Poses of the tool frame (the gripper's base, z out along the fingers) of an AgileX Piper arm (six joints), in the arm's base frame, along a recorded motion.
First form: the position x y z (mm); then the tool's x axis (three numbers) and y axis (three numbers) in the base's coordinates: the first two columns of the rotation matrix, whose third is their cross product.
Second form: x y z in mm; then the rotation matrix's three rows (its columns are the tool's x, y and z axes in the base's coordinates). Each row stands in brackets. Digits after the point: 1 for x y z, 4 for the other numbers.
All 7 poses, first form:
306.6, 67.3, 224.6, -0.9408, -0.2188, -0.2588, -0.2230, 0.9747, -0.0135
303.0, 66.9, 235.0, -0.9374, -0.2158, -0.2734, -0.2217, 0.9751, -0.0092
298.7, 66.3, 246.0, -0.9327, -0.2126, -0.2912, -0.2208, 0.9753, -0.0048
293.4, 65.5, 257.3, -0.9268, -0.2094, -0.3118, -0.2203, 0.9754, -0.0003
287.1, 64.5, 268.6, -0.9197, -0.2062, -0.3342, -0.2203, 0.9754, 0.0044
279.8, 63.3, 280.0, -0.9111, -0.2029, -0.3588, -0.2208, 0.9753, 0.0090
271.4, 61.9, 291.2, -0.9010, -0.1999, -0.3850, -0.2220, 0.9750, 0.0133
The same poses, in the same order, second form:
[306.6, 67.3, 224.6], [[-0.9408, -0.2230, 0.2552], [-0.2188, 0.9747, 0.0450], [-0.2588, -0.0135, -0.9658]]
[303.0, 66.9, 235.0], [[-0.9374, -0.2217, 0.2686], [-0.2158, 0.9751, 0.0520], [-0.2734, -0.0092, -0.9619]]
[298.7, 66.3, 246.0], [[-0.9327, -0.2208, 0.2850], [-0.2126, 0.9753, 0.0598], [-0.2912, -0.0048, -0.9566]]
[293.4, 65.5, 257.3], [[-0.9268, -0.2203, 0.3042], [-0.2094, 0.9754, 0.0684], [-0.3118, -0.0003, -0.9501]]
[287.1, 64.5, 268.6], [[-0.9197, -0.2203, 0.3251], [-0.2062, 0.9754, 0.0777], [-0.3342, 0.0044, -0.9425]]
[279.8, 63.3, 280.0], [[-0.9111, -0.2208, 0.3481], [-0.2029, 0.9753, 0.0874], [-0.3588, 0.0090, -0.9334]]
[271.4, 61.9, 291.2], [[-0.9010, -0.2220, 0.3727], [-0.1999, 0.9750, 0.0975], [-0.3850, 0.0133, -0.9229]]

